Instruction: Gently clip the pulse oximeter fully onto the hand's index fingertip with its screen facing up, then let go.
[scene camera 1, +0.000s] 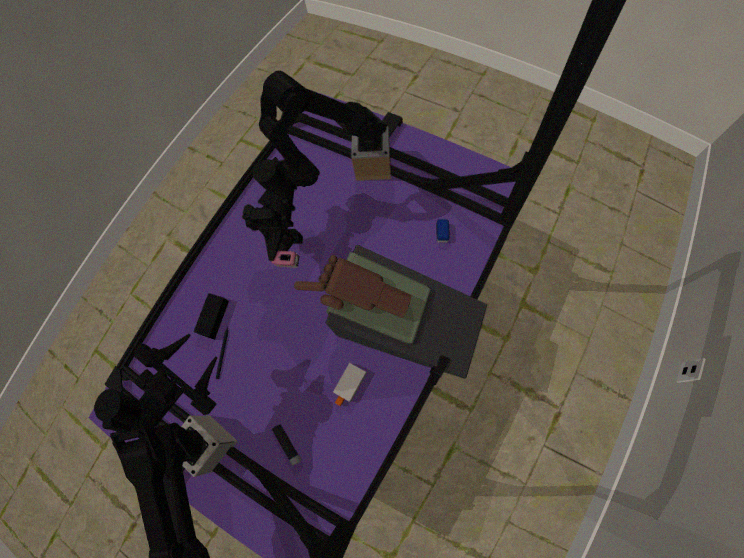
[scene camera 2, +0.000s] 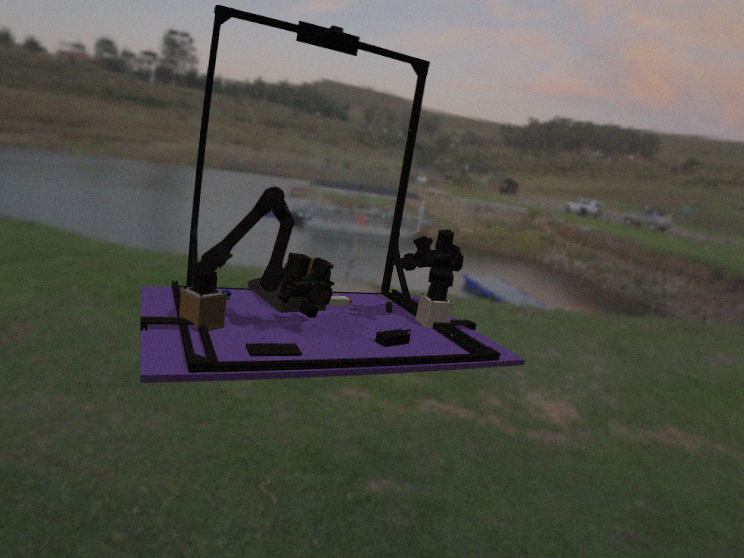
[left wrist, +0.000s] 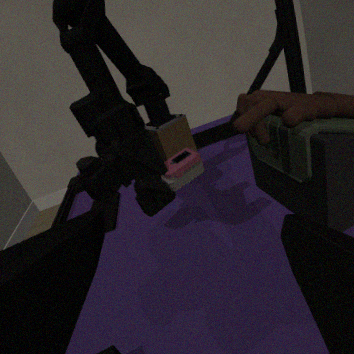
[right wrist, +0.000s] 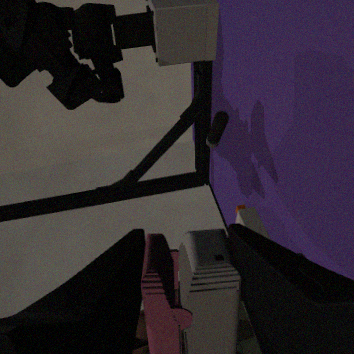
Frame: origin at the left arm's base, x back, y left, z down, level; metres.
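Where they show: left gripper, fingertip midpoint: (scene camera 1: 203, 345) (scene camera 2: 396, 261) (left wrist: 194, 223) (right wrist: 42, 74); right gripper, fingertip midpoint: (scene camera 1: 274, 262) (scene camera 2: 332, 288) (left wrist: 169, 181) (right wrist: 186, 236); left arm's base at its link origin: (scene camera 1: 191, 446) (scene camera 2: 436, 298) (right wrist: 151, 28); right arm's base at its link origin: (scene camera 1: 370, 141) (scene camera 2: 203, 290) (left wrist: 160, 120).
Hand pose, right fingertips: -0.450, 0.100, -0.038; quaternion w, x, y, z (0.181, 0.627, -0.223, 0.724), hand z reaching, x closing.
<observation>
Things, the pixels of their centre, and the offset from my right fingertips, as dx, dy, dz. "pt": a spot on its surface instead.
- pulse oximeter at the middle of its body: (right wrist: 190, 304) (left wrist: 180, 168) (scene camera 1: 285, 259) -0.021, -0.018, -0.003
- green pad at a spot on its surface: (scene camera 1: 418, 300) pt -0.126, -0.314, +0.039
- dark grey block at a spot on its surface: (scene camera 1: 459, 324) pt -0.147, -0.419, +0.096
- black box at the middle of its body: (scene camera 1: 211, 316) (scene camera 2: 392, 337) +0.202, +0.111, +0.126
- thin black stick at the middle of its body: (scene camera 1: 222, 352) +0.255, +0.027, +0.139
- white box with an orange end, body centre: (right wrist: 250, 231) (scene camera 1: 348, 386) (scene camera 2: 340, 300) +0.121, -0.287, +0.129
- dark cylinder at the middle of its body: (right wrist: 216, 130) (scene camera 1: 286, 444) +0.324, -0.255, +0.130
- blue block at the middle of its body: (scene camera 1: 442, 230) -0.341, -0.248, +0.127
The pulse oximeter (scene camera 1: 286, 258) (left wrist: 183, 162) (right wrist: 210, 285) is pink above and pale below, with its dark screen facing up. My right gripper (scene camera 1: 285, 248) (right wrist: 186, 236) is shut on it and holds it above the table. The brown hand (scene camera 1: 357, 283) (left wrist: 280, 105) rests on a green pad (scene camera 1: 418, 300) on a dark grey block (scene camera 1: 459, 324). Its index finger (scene camera 1: 308, 286) points left in scene camera 1. The oximeter is apart from the fingertip, above it in that picture. My left gripper (scene camera 1: 202, 348) (left wrist: 194, 223) is open and empty at the lower left. Scene camera 2 hides the oximeter behind the right arm.
A black box (scene camera 1: 210, 315) (scene camera 2: 392, 337) and a thin black stick (scene camera 1: 222, 354) lie near the left gripper. A white box with an orange end (scene camera 1: 349, 382), a dark cylinder (scene camera 1: 286, 444) and a blue block (scene camera 1: 442, 230) lie around the hand's block. Dark frame bars border the purple table.
</observation>
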